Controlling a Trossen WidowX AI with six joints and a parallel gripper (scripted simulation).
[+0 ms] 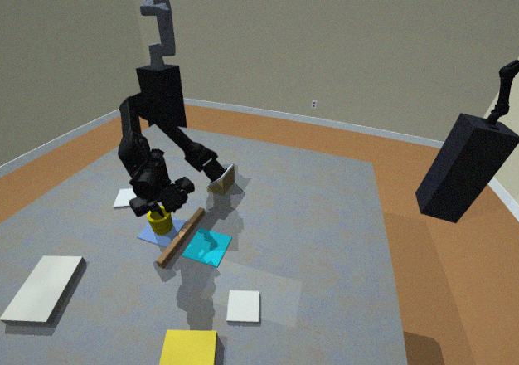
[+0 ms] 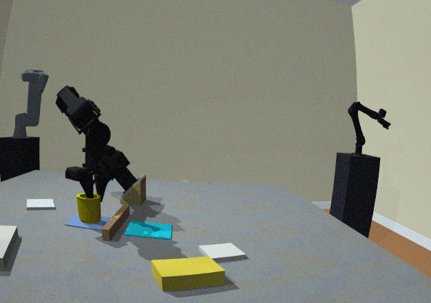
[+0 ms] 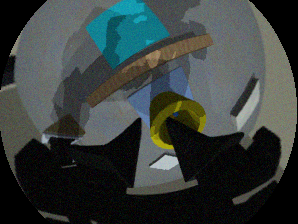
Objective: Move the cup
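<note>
Right now my gripper tip is 20 mm short of the yellow cup, 10 mm to the left of it and 10 mm above it. Round my gripper tip: wooden bar: 30 mm ahead, 70 mm to the left, 40 mm below; then blue pad: 30 mm ahead, 20 mm to the right, 60 mm below; then white slab: 330 mm ahead, 150 mm to the right, 40 mm below.
</note>
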